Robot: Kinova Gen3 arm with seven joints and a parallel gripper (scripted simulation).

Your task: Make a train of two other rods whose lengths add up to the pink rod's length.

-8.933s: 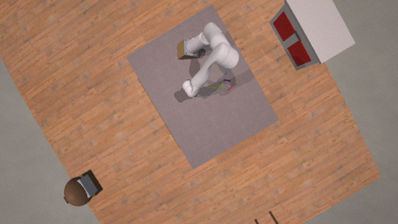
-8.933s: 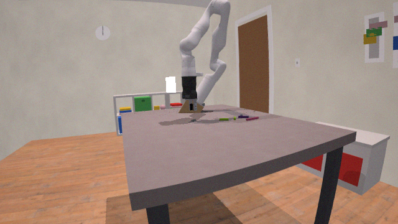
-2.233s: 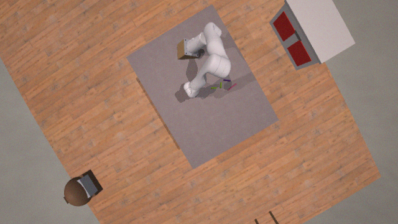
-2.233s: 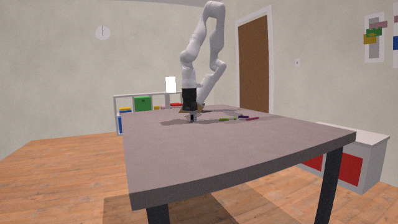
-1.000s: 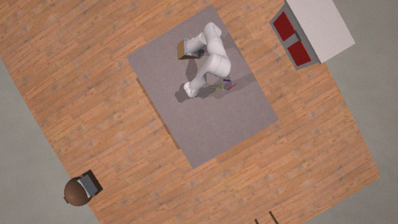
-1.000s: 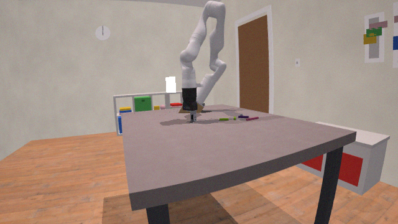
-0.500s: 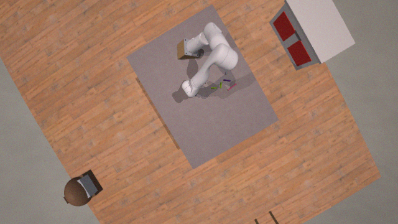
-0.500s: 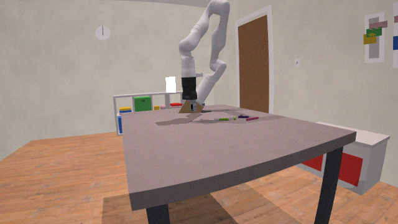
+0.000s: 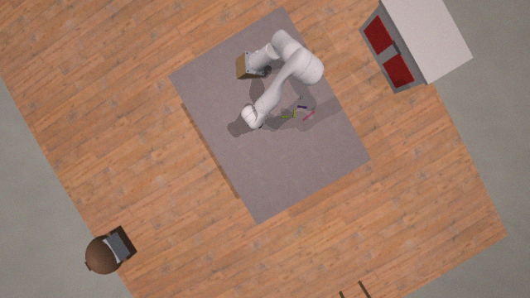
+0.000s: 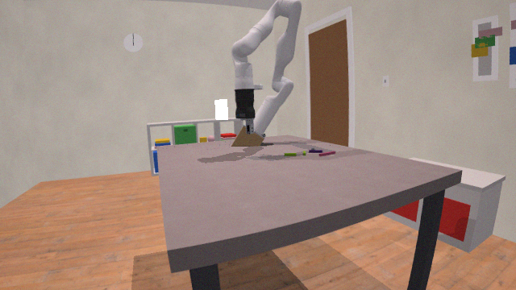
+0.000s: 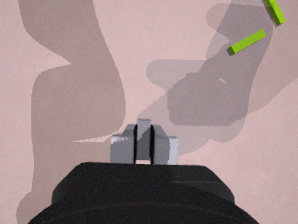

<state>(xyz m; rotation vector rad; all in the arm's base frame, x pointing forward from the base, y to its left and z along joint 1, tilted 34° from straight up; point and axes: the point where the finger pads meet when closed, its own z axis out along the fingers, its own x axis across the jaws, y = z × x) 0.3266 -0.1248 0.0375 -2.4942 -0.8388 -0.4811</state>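
Now: the purple rod 29 cm to the left of my hand and 11 cm below it. The rest, counted from my hand: dark grey rod (1 cm below); then pink rod (7 cm ahead, 32 cm to the left, 11 cm below).
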